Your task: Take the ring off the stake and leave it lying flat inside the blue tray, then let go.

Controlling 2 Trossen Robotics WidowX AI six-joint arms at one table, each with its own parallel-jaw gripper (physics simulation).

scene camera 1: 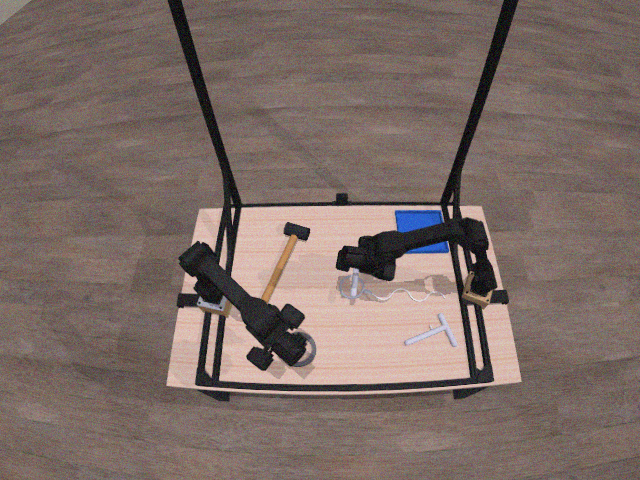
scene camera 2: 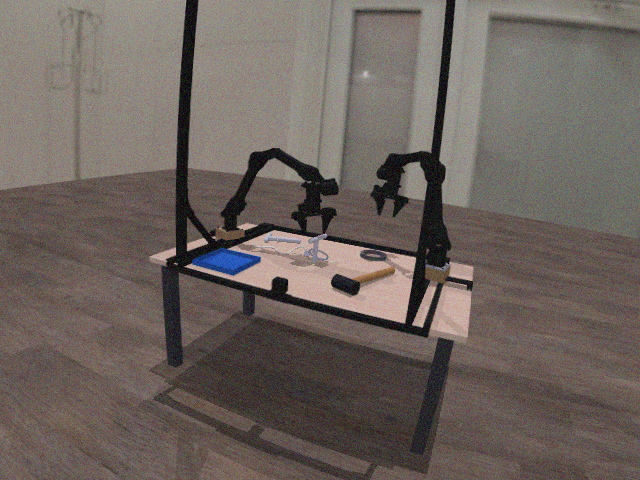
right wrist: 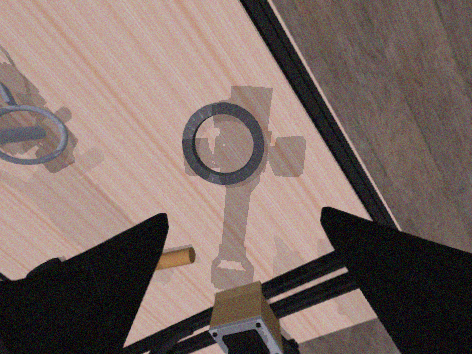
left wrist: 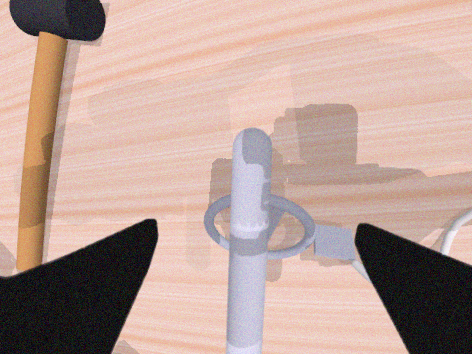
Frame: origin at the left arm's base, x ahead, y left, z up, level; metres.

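Seen in the pictures: left gripper, fingertip midpoint: (scene camera 1: 358, 270) (scene camera 2: 314, 234) (left wrist: 257, 231); right gripper, fingertip midpoint: (scene camera 2: 386, 216) (right wrist: 245, 217); left arm's base, link origin: (scene camera 1: 479, 286) (scene camera 2: 230, 228); right arm's base, link origin: (scene camera 1: 213, 294) (scene camera 2: 435, 264) (right wrist: 246, 344).
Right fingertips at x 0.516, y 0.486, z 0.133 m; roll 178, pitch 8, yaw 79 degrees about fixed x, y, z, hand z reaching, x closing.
Note:
Pixels of each thing's middle, then the offset from my right fingertips to it. "spot": a spot on its surface instead.
- light grey ring, body centre: (left wrist: 277, 233) (right wrist: 22, 125) (scene camera 1: 355, 288) (scene camera 2: 315, 254) dz -0.161, dx -0.101, dy -0.316 m
- upright pale T-topped stake, body centre: (left wrist: 269, 226) (right wrist: 27, 130) (scene camera 1: 354, 287) (scene camera 2: 316, 255) dz -0.165, dx -0.094, dy -0.318 m
- blue tray, body centre: (scene camera 2: 227, 260) (scene camera 1: 421, 231) dz -0.178, dx -0.242, dy -0.657 m
- thicker dark grey ring, body centre: (right wrist: 223, 145) (scene camera 1: 298, 349) (scene camera 2: 373, 255) dz -0.182, dx -0.015, dy -0.039 m
- second pale T-shaped piece, body centre: (scene camera 1: 428, 337) (scene camera 2: 283, 238) dz -0.180, dx -0.402, dy -0.253 m
- mallet, body centre: (left wrist: 39, 138) (right wrist: 114, 271) (scene camera 1: 282, 261) (scene camera 2: 369, 277) dz -0.170, dx +0.186, dy -0.306 m
- cord, surface spot: (scene camera 1: 412, 297) spot: dz -0.183, dx -0.298, dy -0.375 m
A light grey ring (scene camera 1: 351, 298) (left wrist: 310, 231) (right wrist: 64, 136) with a square tab and white cord is around the foot of an upright pale T-topped stake (scene camera 1: 354, 283) (scene camera 2: 315, 250) (left wrist: 247, 200). My left gripper (scene camera 2: 314, 229) (left wrist: 257, 231) is open and empty above the stake's crossbar, fingers apart on either side of it in the left wrist view; the arm hides its fingers in scene camera 1. My right gripper (scene camera 2: 387, 213) (right wrist: 245, 217) is open and empty, high above the table. The blue tray (scene camera 1: 416, 219) (scene camera 2: 224, 260) is empty where it shows; the left arm partly covers it in scene camera 1.
A thicker dark grey ring (scene camera 1: 313, 347) (right wrist: 188, 142) lies flat below the right gripper. A second pale T-shaped piece (scene camera 1: 426, 335) (scene camera 2: 281, 239) lies on the table. A mallet (scene camera 1: 279, 268) (scene camera 2: 345, 284) (left wrist: 42, 150) lies between the arms. The cord (scene camera 1: 413, 295) trails from the light ring.

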